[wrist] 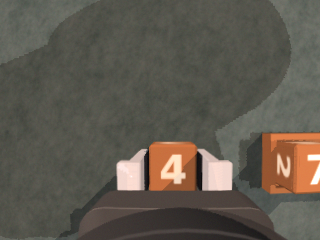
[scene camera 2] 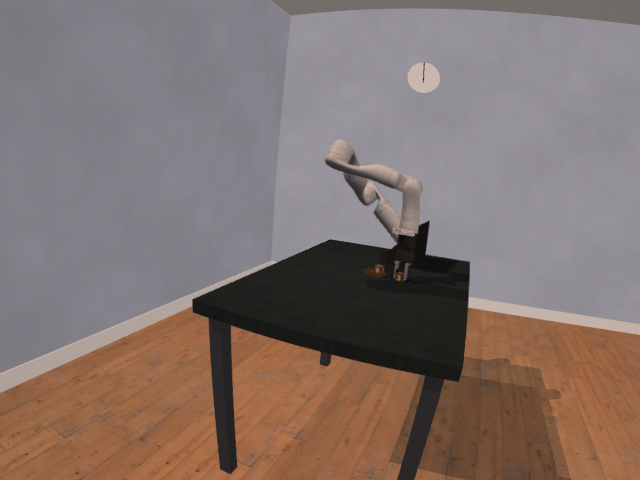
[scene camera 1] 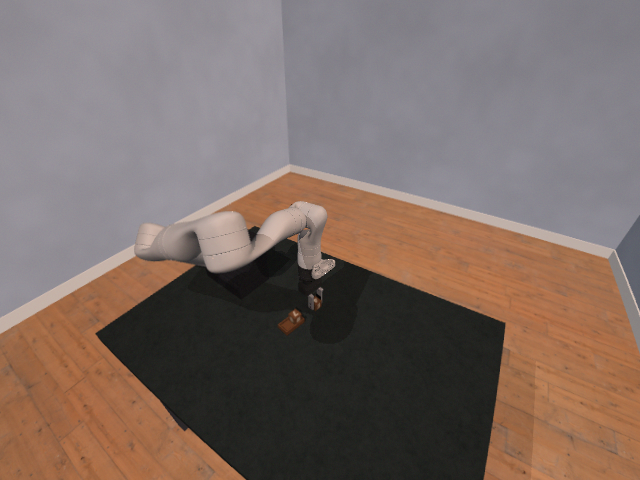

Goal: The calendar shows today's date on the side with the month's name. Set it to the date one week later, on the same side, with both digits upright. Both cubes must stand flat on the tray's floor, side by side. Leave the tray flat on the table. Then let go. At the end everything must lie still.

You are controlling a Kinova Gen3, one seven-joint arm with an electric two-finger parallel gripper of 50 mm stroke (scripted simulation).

In view: my gripper (wrist: 172,163) and an orange cube (wrist: 172,165).
